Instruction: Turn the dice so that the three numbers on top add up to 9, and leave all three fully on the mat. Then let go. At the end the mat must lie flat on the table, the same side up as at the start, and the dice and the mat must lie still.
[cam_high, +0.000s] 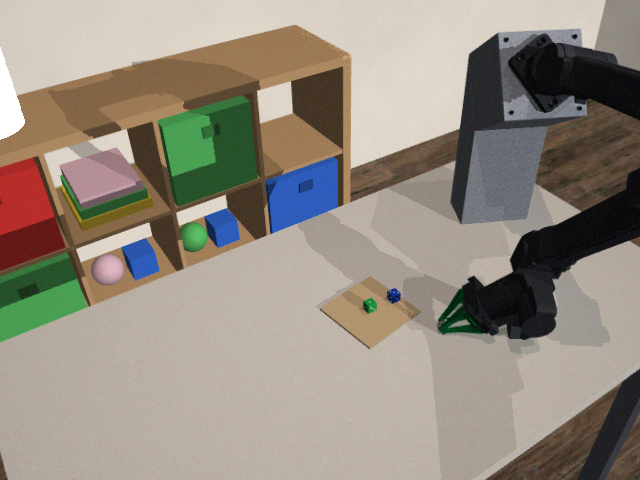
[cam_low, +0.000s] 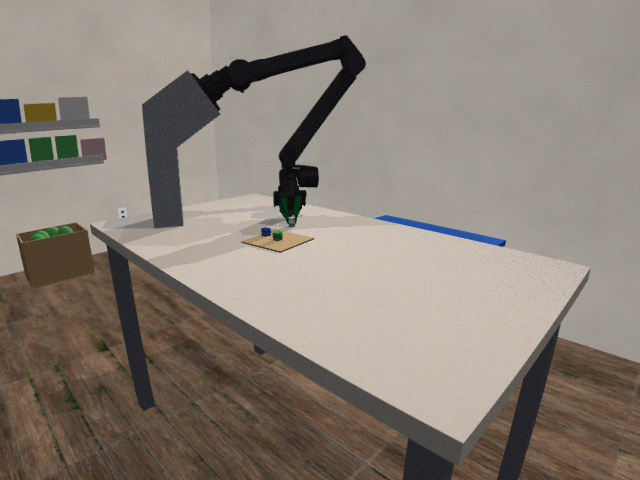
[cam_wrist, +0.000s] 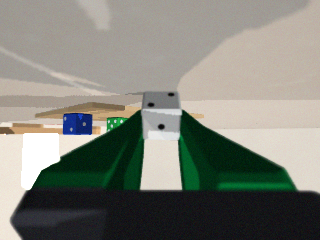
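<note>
The white die is 1 cm below my hand. Also, from my hand: tan mat 9 cm ahead, 11 cm to the right, 2 cm below; green die 9 cm ahead, 11 cm to the right, 1 cm below; blue die 4 cm ahead, 12 cm to the right, 1 cm below.
</note>
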